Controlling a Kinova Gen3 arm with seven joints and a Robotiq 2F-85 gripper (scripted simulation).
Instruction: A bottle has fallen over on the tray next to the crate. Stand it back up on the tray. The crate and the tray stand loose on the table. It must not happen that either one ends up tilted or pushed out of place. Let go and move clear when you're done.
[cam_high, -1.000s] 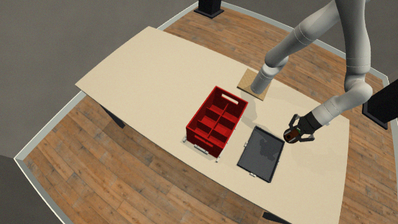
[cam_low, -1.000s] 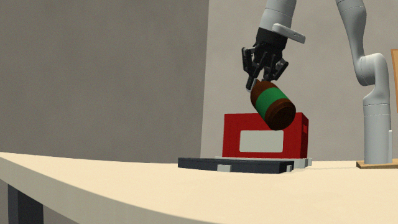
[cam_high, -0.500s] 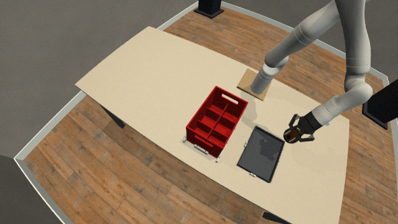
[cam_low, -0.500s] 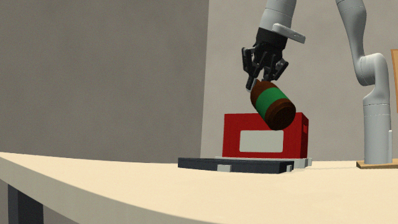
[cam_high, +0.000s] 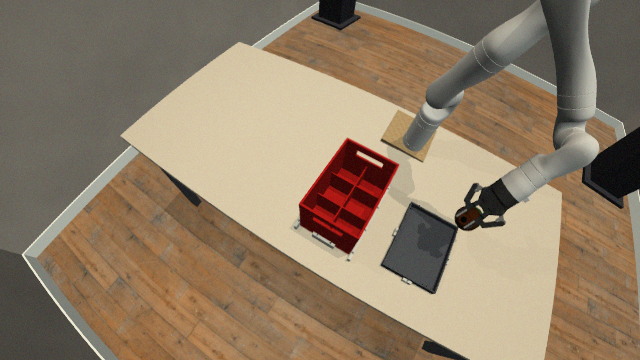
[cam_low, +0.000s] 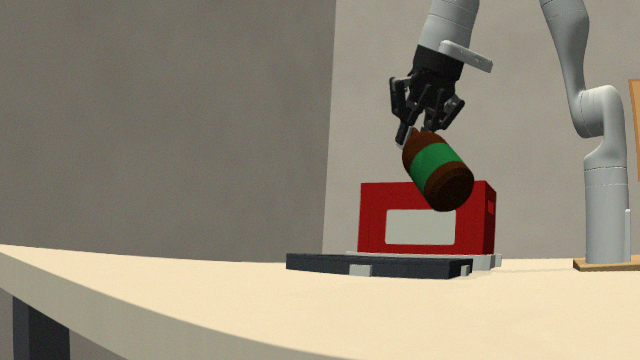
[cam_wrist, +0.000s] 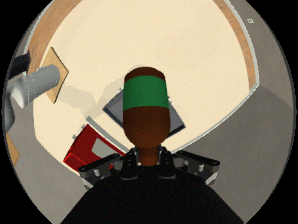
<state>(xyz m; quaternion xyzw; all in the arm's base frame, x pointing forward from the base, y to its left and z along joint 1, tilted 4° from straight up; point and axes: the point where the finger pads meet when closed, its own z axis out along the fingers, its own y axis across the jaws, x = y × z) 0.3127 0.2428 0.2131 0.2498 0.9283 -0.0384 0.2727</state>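
The brown bottle lies 3 cm behind my hand, 2 cm to the left of it and 4 cm below it. Round my hand: dark grey tray: 5 cm ahead, 3 cm to the right, 19 cm below; red crate: 9 cm ahead, 32 cm to the right, 12 cm below.
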